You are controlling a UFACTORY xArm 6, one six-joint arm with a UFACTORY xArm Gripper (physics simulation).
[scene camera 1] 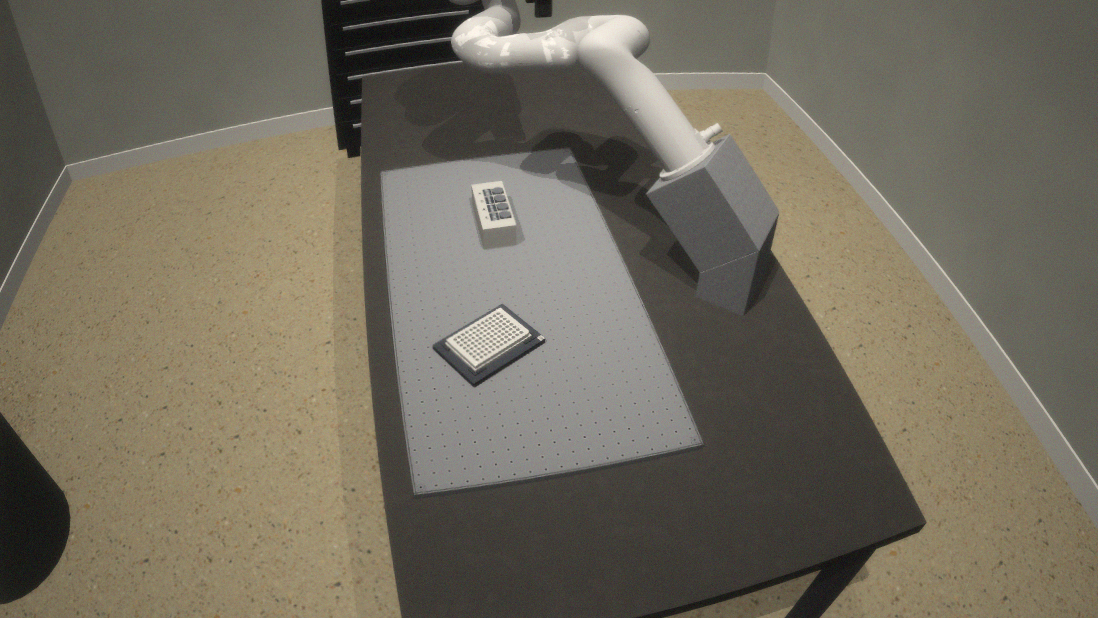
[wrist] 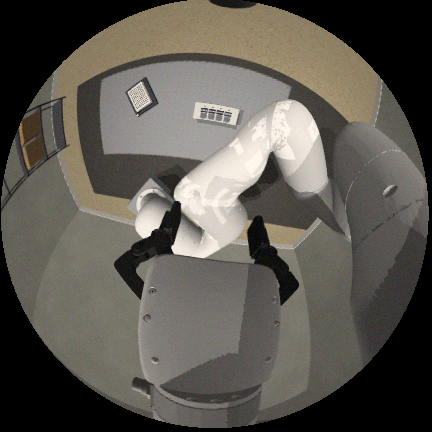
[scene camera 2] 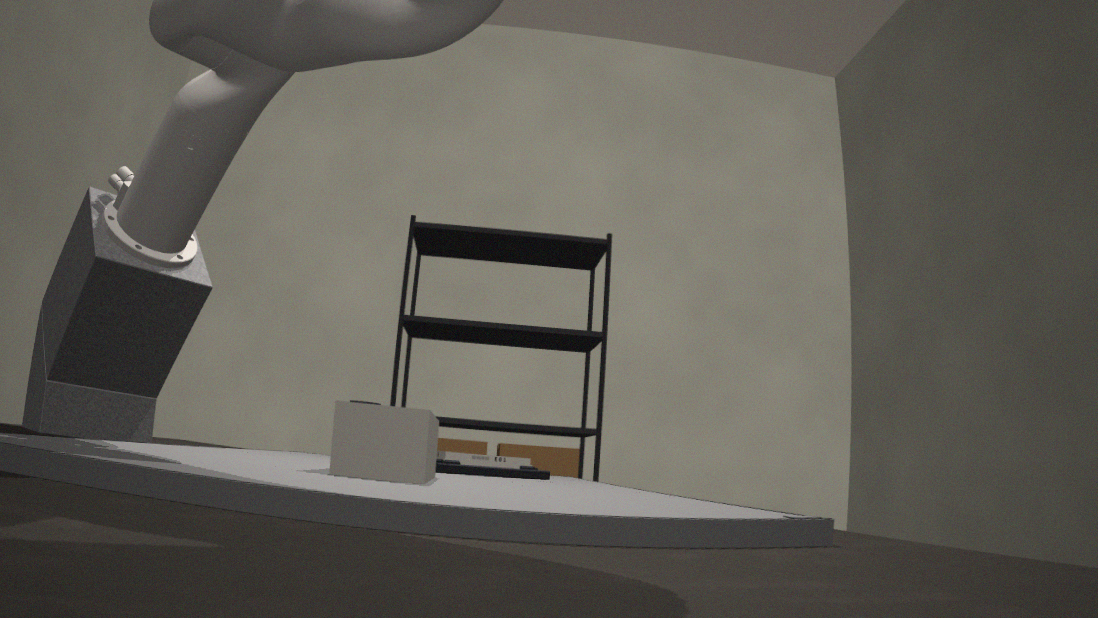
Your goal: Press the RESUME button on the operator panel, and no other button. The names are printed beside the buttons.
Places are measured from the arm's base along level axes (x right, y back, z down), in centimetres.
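Pixels of known places: gripper, fingertip midpoint: (scene camera 1: 538,9) (wrist: 216,216); arm's base, origin of the base link: (scene camera 1: 688,162) (scene camera 2: 148,235).
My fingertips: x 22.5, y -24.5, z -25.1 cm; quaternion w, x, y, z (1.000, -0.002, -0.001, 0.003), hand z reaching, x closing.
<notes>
For each thing: its top centre in the pictures, then the offset to it from my fingertips. Level surfaces: height alone.
- operator panel, middle of its top: (scene camera 2: 394,408) (scene camera 1: 492,202) (wrist: 215,112) dx -4.0, dy -10.1, dz +43.1 cm
- white well plate, middle of its top: (scene camera 2: 473,454) (scene camera 1: 488,335) (wrist: 138,96) dx -39.3, dy -16.9, dz +46.1 cm
- grey board, its level: dz +48.7 cm
The operator panel (scene camera 1: 499,237) (scene camera 2: 380,443) (wrist: 197,112) is an off-white box on the grey perforated board. Several dark round buttons stand in a row on its top, with dark label patches and small marks beside them. The printed names are too small to read, so I cannot tell which button is RESUME. In the wrist view my gripper (wrist: 216,216) is open, with two black fingers wide apart and nothing between them. It is well away from the panel, high up, with the white arm between them in the wrist view. The buttons are hidden in scene camera 2.
A white well plate (scene camera 1: 488,337) (wrist: 140,96) sits on a dark base on the grey board (scene camera 1: 553,414) (scene camera 2: 653,499) (wrist: 150,142). The arm's grey pedestal (scene camera 1: 714,211) (scene camera 2: 115,322) stands beside the board. A black shelf rack (scene camera 2: 507,330) stands behind. The arm's links pass close to the gripper.
</notes>
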